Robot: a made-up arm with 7 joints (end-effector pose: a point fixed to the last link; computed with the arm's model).
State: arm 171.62 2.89 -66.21 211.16 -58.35 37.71 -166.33
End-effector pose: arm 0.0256 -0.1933 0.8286 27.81 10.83 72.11
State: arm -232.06 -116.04 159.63 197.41 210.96 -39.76 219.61
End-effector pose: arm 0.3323 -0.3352 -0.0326 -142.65 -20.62 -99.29
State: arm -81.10 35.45 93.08 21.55 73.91 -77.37 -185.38
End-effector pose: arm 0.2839 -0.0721 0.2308 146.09 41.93 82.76
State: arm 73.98 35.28 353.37 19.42 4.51 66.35 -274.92
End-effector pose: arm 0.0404 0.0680 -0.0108 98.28 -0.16 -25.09
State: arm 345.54 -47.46 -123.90 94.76 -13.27 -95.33 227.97
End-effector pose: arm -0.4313 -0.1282 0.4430 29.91 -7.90 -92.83
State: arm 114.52 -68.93 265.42 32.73 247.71 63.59 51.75
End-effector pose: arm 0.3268 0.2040 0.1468 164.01 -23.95 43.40
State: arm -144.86 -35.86 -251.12 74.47 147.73 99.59 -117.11
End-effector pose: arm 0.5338 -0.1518 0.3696 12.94 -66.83 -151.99
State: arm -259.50 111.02 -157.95 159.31 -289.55 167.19 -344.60
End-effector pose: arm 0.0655 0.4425 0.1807 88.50 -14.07 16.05
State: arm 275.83 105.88 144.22 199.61 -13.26 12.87 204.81
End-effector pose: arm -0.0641 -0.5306 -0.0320 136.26 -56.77 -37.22
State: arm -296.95 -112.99 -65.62 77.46 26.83 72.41 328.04
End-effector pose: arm 0.2863 -0.3782 0.4271 -27.61 -31.86 -65.49
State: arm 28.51 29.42 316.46 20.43 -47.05 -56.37 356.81
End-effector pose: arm 0.3209 -0.0015 0.1168 161.85 -38.48 51.35
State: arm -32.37 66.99 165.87 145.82 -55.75 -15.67 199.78
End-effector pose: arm 0.3830 -0.2996 0.6878 28.32 -29.59 89.82
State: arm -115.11 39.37 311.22 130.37 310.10 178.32 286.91
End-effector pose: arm -0.3127 -0.1734 0.4726 150.73 77.57 -178.94
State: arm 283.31 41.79 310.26 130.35 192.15 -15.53 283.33
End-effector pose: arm -0.1690 -0.5506 0.3987 -95.85 -5.34 152.81
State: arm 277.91 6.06 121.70 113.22 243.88 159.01 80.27
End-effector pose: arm 0.2593 0.0209 0.6828 -135.03 -64.74 -170.02
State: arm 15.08 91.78 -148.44 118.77 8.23 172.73 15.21
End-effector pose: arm 0.3215 -0.0716 0.4726 146.96 -35.73 -150.68
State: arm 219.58 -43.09 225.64 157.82 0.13 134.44 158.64
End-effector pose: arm 0.2218 0.4226 0.4682 149.29 2.34 -80.30
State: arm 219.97 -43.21 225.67 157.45 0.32 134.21 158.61
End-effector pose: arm 0.2182 0.4258 0.4663 149.01 2.31 -79.72
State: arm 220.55 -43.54 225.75 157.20 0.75 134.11 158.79
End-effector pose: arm 0.2132 0.4297 0.4635 148.35 2.23 -78.97
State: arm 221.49 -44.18 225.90 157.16 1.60 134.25 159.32
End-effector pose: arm 0.2052 0.4349 0.4597 147.11 2.08 -77.92
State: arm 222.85 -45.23 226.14 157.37 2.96 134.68 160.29
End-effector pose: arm 0.1937 0.4414 0.4545 145.13 1.81 -76.51
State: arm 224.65 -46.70 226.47 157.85 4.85 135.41 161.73
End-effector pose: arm 0.1786 0.4489 0.4479 142.40 1.41 -74.69
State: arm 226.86 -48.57 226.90 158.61 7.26 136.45 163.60
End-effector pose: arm 0.1598 0.4566 0.4404 138.98 0.88 -72.43
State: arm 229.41 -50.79 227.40 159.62 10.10 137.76 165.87
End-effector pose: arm 0.1384 0.4638 0.4322 135.02 0.20 -69.76
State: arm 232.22 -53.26 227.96 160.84 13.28 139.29 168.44
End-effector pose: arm 0.1150 0.4699 0.4239 130.70 -0.56 -66.69
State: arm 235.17 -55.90 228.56 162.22 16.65 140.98 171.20
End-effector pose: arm 0.0909 0.4744 0.4156 126.23 -1.37 -63.30
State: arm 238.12 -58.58 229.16 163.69 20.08 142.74 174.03
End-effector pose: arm 0.0677 0.4770 0.4077 121.83 -2.14 -59.74
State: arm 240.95 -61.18 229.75 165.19 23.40 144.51 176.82
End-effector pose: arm 0.0463 0.4779 0.4005 117.73 -2.82 -56.18
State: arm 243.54 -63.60 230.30 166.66 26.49 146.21 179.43
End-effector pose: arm 0.0278 0.4774 0.3941 114.06 -3.36 -52.79
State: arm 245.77 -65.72 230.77 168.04 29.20 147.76 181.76
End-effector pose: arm 0.0128 0.4760 0.3887 111.01 -3.77 -49.80
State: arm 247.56 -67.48 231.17 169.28 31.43 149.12 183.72
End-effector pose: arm 0.0017 0.4741 0.3844 108.61 -4.04 -47.34
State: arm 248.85 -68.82 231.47 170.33 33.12 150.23 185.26
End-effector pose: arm -0.0054 0.4721 0.3813 106.90 -4.23 -45.54
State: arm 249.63 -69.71 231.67 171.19 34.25 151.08 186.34
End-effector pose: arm -0.0088 0.4704 0.3796 105.87 -4.34 -44.45
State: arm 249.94 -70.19 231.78 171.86 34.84 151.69 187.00
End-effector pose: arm -0.0090 0.4689 0.3792 105.44 -4.41 -44.00
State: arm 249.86 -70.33 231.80 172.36 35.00 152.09 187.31
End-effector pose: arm -0.0066 0.4678 0.3797 105.49 -4.48 -44.10
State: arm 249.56 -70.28 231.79 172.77 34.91 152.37 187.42
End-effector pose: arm -0.0028 0.4667 0.3808 105.78 -4.52 -44.52
